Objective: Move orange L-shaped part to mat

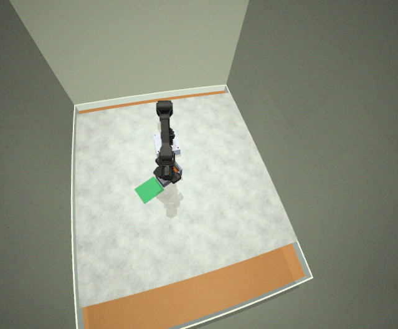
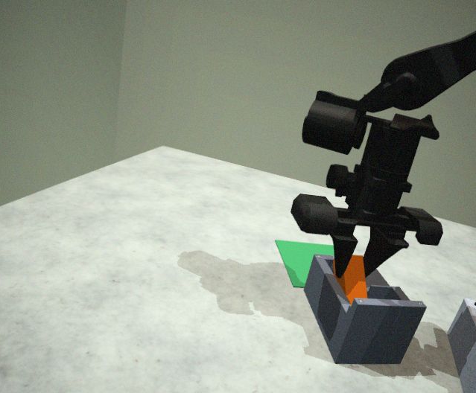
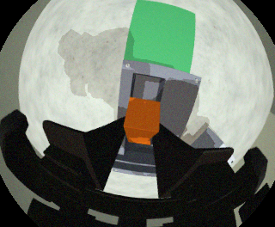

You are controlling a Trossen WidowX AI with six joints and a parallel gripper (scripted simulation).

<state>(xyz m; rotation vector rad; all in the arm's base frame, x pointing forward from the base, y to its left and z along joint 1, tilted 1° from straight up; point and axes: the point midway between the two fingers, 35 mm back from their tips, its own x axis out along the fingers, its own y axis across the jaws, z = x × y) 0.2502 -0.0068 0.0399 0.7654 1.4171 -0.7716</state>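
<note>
My gripper tip is now 13 cm to the left of the green mat, 8 cm above it and 7 cm short of it. From my gripper tip the other things lie so: orange L-shaped part 3 cm below, 3 cm behind, 2 cm to the left.
</note>
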